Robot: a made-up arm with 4 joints. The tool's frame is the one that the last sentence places.
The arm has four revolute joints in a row. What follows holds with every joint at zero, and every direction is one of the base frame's.
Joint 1 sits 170 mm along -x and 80 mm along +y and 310 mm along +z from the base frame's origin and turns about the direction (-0.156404, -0.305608, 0.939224).
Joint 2 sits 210 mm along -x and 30 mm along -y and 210 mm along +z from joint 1 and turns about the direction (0.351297, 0.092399, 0.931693).
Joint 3 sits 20 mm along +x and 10 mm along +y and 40 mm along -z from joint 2 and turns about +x.
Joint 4 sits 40 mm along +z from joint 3 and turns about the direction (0.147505, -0.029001, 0.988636).
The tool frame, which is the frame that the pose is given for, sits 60 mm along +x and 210 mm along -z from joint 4; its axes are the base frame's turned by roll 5.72, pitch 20.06 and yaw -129.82 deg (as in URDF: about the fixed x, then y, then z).
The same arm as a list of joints. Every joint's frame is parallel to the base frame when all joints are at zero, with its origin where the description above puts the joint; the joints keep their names.
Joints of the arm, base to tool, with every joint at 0 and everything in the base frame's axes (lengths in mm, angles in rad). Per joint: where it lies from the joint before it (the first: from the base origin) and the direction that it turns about. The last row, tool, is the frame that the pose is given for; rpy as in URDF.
joint 1: origin -170.0 80.0 310.0 axis -0.156404 -0.305608 0.939224
joint 2: origin -210.0 -30.0 210.0 axis 0.351297 0.092399 0.931693
joint 3: origin 20.0 10.0 -40.0 axis 1 0 0
joint 4: origin 0.0 0.0 40.0 axis 0.147505 -0.029001 0.988636
tool: origin 60.0 0.0 -210.0 rpy 0.0998 0.3501 -2.2658

